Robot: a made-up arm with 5 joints. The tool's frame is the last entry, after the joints. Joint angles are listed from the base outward. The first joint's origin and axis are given. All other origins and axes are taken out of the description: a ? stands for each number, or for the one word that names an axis. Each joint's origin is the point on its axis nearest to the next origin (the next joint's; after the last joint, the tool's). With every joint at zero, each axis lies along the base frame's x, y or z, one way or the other. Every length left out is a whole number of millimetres.
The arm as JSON. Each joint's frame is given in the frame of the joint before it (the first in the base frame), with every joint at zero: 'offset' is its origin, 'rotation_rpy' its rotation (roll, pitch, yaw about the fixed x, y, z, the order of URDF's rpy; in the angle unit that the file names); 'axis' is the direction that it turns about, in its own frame. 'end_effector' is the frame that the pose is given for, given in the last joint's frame.
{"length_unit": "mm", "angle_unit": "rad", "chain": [
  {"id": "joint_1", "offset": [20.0, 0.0, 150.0], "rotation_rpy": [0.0, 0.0, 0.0], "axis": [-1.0, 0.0, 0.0]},
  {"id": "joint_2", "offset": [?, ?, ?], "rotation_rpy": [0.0, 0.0, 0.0], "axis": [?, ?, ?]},
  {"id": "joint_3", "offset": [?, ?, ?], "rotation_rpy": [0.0, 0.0, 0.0], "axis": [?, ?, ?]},
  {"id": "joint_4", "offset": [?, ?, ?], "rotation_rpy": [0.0, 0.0, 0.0], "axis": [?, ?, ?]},
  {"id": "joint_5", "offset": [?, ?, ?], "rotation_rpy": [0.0, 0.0, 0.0], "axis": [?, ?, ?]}
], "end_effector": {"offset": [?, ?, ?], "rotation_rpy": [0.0, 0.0, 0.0]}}
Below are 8 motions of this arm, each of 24 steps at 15 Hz.
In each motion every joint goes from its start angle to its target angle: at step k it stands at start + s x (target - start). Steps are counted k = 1, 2, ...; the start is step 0. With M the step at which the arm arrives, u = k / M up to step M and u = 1 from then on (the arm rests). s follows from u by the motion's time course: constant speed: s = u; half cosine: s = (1 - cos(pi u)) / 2; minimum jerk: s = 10 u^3 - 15 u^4 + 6 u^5.
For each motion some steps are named. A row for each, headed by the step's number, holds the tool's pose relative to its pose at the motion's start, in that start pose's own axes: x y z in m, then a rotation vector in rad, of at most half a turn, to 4 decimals.
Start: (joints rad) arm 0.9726 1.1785 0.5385 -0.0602 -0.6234
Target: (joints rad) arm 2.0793 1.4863 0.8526 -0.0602 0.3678
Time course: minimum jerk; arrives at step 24
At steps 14, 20, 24:
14: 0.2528 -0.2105 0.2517 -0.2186 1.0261 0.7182
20: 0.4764 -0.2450 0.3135 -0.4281 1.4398 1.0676
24: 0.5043 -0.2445 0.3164 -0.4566 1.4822 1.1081

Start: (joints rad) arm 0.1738 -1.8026 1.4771 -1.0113 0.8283
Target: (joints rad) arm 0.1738 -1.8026 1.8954 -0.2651 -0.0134
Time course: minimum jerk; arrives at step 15
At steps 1, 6, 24:
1: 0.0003 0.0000 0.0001 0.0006 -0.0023 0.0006
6: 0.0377 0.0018 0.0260 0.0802 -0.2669 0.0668
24: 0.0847 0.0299 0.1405 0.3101 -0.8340 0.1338

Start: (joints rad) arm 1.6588 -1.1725 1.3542 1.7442 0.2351
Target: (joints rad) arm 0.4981 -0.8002 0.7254 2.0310 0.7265
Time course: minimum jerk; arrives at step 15
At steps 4, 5, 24:
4: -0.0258 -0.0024 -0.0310 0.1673 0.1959 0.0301
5: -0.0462 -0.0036 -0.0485 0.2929 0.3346 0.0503
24: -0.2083 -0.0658 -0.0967 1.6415 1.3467 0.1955

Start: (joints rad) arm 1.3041 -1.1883 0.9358 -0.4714 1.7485
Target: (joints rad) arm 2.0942 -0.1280 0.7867 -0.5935 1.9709
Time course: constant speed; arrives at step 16
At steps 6, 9, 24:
6: 0.0642 -0.0774 0.0221 0.2081 -0.3479 -0.1108
9: 0.0758 -0.1310 0.0323 0.3006 -0.5136 -0.2019
24: 0.0402 -0.2798 0.0183 0.4779 -0.8612 -0.5031

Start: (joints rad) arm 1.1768 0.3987 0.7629 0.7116 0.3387
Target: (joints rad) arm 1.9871 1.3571 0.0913 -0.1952 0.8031
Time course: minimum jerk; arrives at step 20
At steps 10, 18, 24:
10: 0.0219 -0.1743 0.2909 -0.6208 0.4145 0.2545
18: 0.1607 -0.1630 0.5800 -1.1993 0.8828 0.4576
24: 0.1638 -0.1614 0.5839 -1.2089 0.8912 0.4611

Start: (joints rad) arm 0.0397 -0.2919 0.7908 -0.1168 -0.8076
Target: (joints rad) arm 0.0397 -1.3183 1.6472 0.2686 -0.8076
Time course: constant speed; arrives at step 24
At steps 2, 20, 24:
2: -0.0042 -0.0061 0.0316 -0.0642 0.0684 -0.0071
20: 0.0650 0.0277 0.2284 -0.5344 0.7684 -0.0017
24: 0.0932 0.0441 0.2385 -0.6066 0.9420 0.0129

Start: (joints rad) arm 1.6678 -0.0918 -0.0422 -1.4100 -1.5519
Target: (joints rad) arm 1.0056 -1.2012 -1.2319 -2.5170 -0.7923
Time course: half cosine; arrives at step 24
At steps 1, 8, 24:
1: -0.0023 0.0032 0.0015 -0.0006 0.0080 -0.0032
8: -0.0840 0.2073 0.1090 -0.0007 0.4679 -0.1846
24: 0.2974 0.7012 0.4477 0.4223 1.8705 -0.5768

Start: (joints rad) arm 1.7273 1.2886 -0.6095 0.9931 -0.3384
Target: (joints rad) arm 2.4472 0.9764 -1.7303 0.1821 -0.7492
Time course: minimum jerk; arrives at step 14
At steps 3, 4, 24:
3: -0.0092 0.0048 0.0003 -0.0096 -0.0522 -0.0465
4: -0.0198 0.0106 -0.0004 -0.0222 -0.1098 -0.0952
24: -0.1160 0.1291 -0.0752 -0.3183 -0.8118 -0.5061

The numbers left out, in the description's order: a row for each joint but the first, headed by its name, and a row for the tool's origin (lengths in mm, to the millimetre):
joint_2: xyz 0.0 -390.0 -140.0, axis 0.0 0.0 1.0
joint_3: xyz -90.0 10.0 0.0, axis -1.0 0.0 0.0
joint_4: xyz 0.0 -270.0 80.0, axis 1.0 0.0 0.0
joint_5: xyz 0.0 -70.0 -50.0, axis 0.0 1.0 0.0
tool: xyz 10.0 0.0 -210.0

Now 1 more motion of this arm.
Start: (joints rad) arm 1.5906 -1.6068 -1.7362 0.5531 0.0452
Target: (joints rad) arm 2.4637 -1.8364 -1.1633 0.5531 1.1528
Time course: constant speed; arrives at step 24
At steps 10, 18, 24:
10: 0.0334 0.0656 0.0005 -0.2980 0.5816 0.2880
18: 0.0634 0.1353 0.0211 -0.6129 0.9612 0.4545
24: 0.0811 0.2049 0.0392 -0.8847 1.1824 0.5339

